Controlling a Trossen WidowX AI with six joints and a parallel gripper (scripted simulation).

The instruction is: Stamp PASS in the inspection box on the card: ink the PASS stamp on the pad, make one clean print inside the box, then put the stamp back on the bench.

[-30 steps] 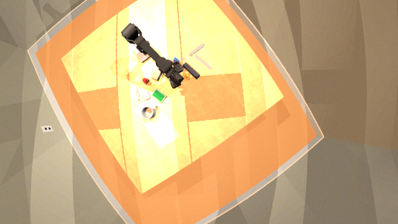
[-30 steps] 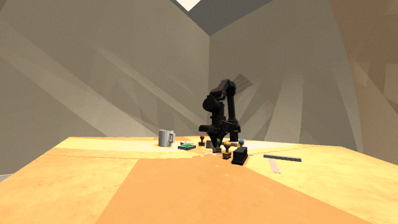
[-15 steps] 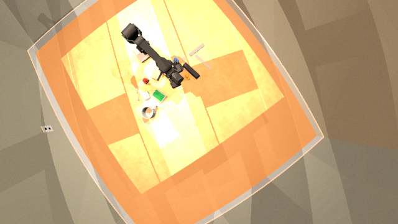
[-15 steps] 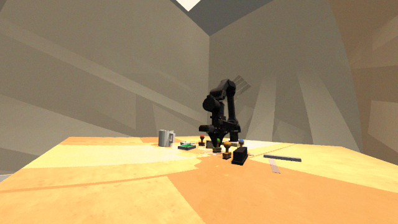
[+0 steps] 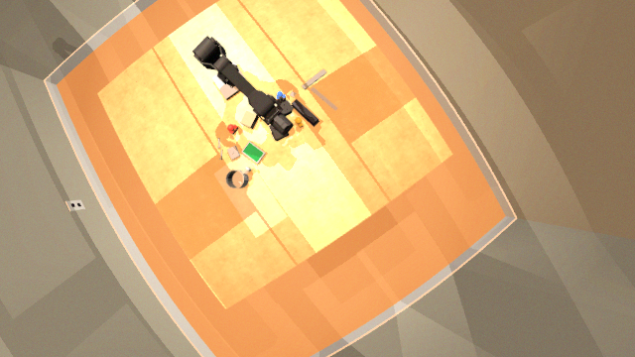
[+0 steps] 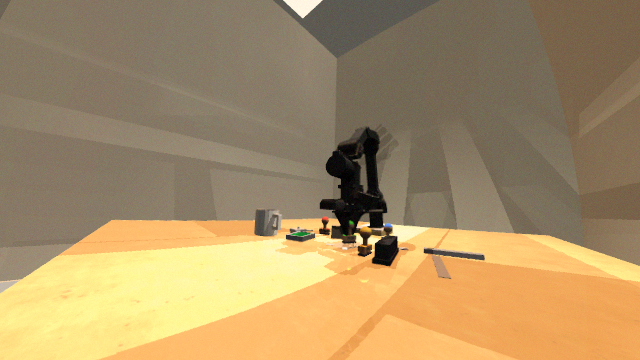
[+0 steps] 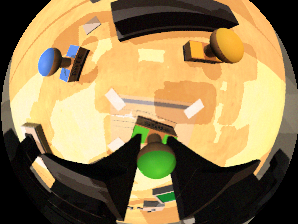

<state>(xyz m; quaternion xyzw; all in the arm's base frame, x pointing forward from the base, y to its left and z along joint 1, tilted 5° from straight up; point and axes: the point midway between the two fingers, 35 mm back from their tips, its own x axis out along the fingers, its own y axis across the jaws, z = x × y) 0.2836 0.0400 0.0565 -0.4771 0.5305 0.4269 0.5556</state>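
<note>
The pale card is 3 cm below my gripper tip. Also, from my gripper tip: orange-knobbed stamp (8 cm to the left, 6 cm ahead, 1 cm below); then green-knobbed stamp (right at my gripper tip); then blue-knobbed stamp (8 cm to the left, 8 cm behind, 1 cm below).
</note>
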